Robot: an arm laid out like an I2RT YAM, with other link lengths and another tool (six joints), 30 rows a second.
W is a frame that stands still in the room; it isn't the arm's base.
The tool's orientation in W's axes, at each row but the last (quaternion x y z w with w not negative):
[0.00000 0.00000 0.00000 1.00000]
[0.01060 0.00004 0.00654 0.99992]
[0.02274 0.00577 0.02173 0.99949]
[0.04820 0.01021 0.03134 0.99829]
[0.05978 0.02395 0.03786 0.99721]
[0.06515 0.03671 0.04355 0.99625]
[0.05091 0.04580 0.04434 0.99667]
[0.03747 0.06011 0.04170 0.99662]
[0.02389 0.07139 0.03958 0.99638]
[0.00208 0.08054 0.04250 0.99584]
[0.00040 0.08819 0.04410 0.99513]
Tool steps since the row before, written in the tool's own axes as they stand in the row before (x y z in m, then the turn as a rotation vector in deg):
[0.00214 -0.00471 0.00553 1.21 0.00 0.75]
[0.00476 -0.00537 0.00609 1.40 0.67 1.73]
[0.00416 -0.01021 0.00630 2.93 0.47 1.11]
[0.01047 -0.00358 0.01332 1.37 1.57 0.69]
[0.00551 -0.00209 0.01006 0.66 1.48 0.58]
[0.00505 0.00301 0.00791 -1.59 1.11 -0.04]
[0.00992 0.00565 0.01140 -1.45 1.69 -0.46]
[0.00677 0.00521 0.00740 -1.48 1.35 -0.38]
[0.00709 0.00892 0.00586 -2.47 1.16 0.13]
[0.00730 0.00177 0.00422 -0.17 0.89 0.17]
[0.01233 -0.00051 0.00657 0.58 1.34 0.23]
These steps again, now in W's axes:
[0.00214 -0.00471 0.00553 1.21 0.00 0.75]
[0.00483 -0.00544 0.00598 1.39 0.65 1.74]
[0.00468 -0.01029 0.00578 2.92 0.55 1.10]
[0.01098 -0.00416 0.01273 1.29 1.58 0.81]
[0.00617 -0.00282 0.00949 0.58 1.45 0.73]
[0.00539 0.00243 0.00788 -1.67 0.96 0.22]
[0.01046 0.00541 0.01103 -1.62 1.58 -0.15]
[0.00720 0.00525 0.00695 -1.62 1.24 -0.10]
[0.00717 0.00922 0.00527 -2.51 0.95 0.54]
[0.00771 0.00240 0.00301 -0.21 0.87 0.20]
[0.01329 0.00062 0.00430 0.49 1.39 0.14]

